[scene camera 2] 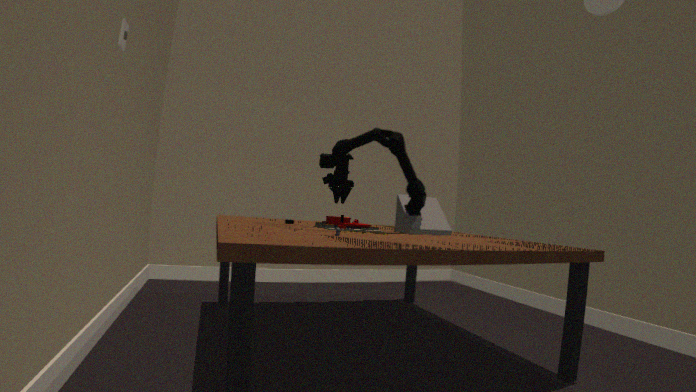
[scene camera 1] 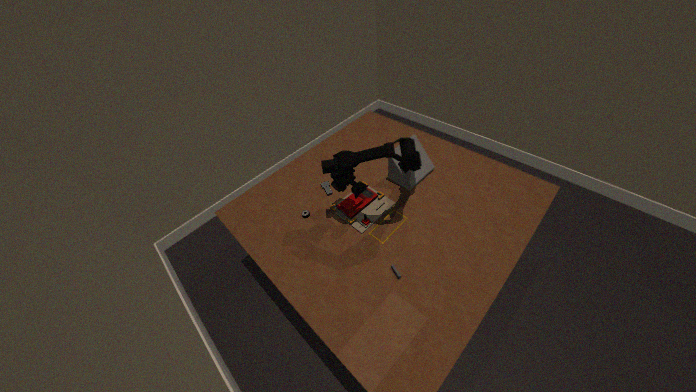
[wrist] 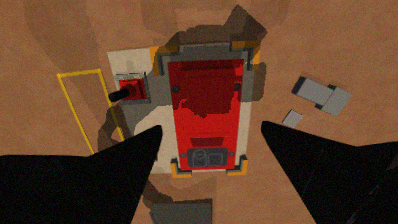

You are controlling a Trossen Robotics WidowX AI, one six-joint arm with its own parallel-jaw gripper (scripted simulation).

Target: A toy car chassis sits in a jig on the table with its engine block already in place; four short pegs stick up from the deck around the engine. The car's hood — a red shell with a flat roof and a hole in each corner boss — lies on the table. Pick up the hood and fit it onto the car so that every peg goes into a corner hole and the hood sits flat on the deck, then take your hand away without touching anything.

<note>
My gripper [wrist: 211, 127] is open, holding nothing. Further things: a grey jig [scene camera 1: 382, 204].
The grey jig is seen too in the wrist view [wrist: 150, 64].
</note>
